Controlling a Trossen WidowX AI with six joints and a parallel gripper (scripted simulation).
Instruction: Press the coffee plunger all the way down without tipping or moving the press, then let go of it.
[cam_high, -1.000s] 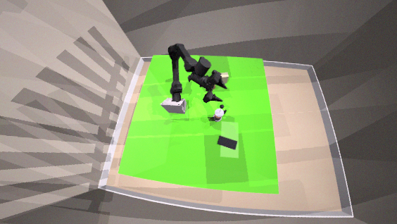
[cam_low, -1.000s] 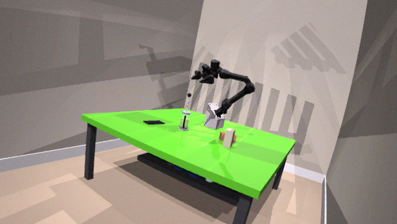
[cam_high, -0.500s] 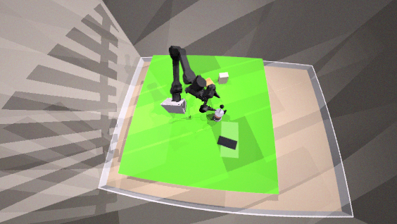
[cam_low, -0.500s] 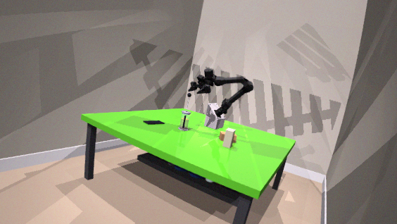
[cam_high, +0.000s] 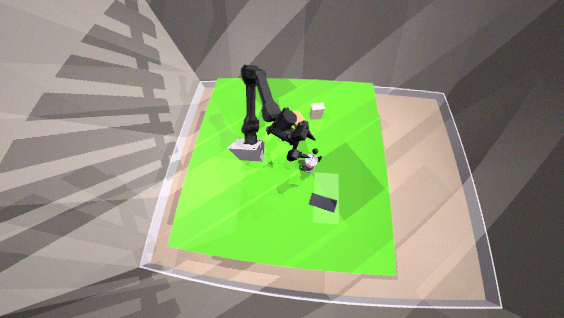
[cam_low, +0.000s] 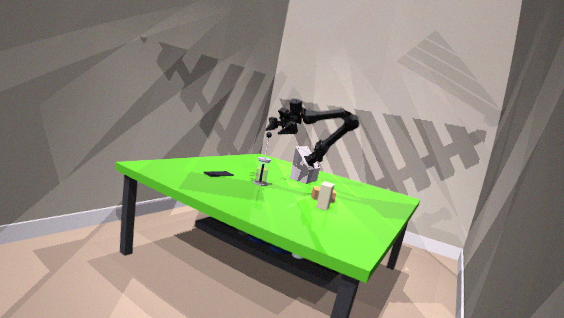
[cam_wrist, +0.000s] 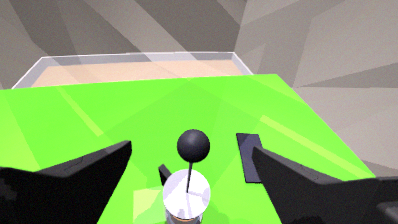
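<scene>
The coffee press lies 30 mm ahead of my gripper tip, 10 mm to the left of it and 150 mm below it. The rest, counted from my gripper tip: dark flat slab: 130 mm ahead, 200 mm to the right, 270 mm below; then orange block: 110 mm behind, 310 mm to the left, 250 mm below.
</scene>
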